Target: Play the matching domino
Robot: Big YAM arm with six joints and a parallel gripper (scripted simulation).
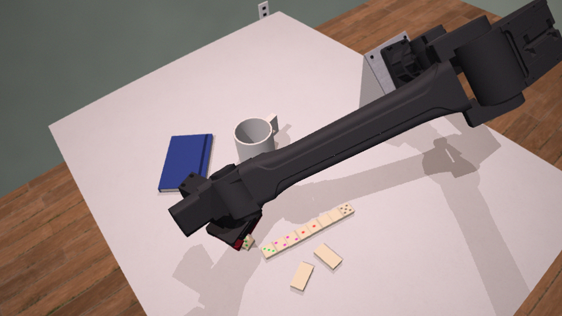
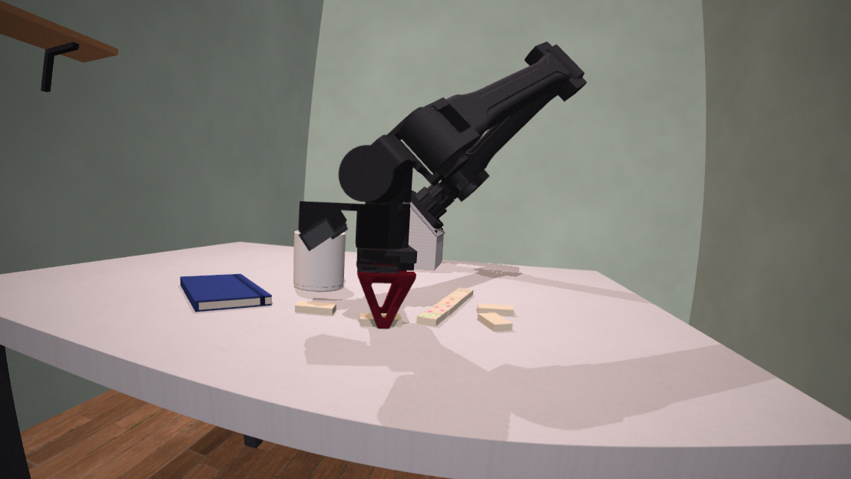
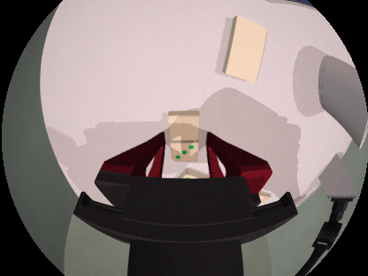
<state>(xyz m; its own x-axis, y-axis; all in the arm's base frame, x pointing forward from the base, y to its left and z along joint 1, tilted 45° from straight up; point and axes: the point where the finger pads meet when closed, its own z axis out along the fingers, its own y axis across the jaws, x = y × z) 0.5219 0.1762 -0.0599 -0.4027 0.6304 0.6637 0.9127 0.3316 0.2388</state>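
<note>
Now: hand right at the domino. From my hand the other things lie so: white mug: 15 cm behind, 17 cm to the right, 3 cm above; then blue notebook: 27 cm to the right.
</note>
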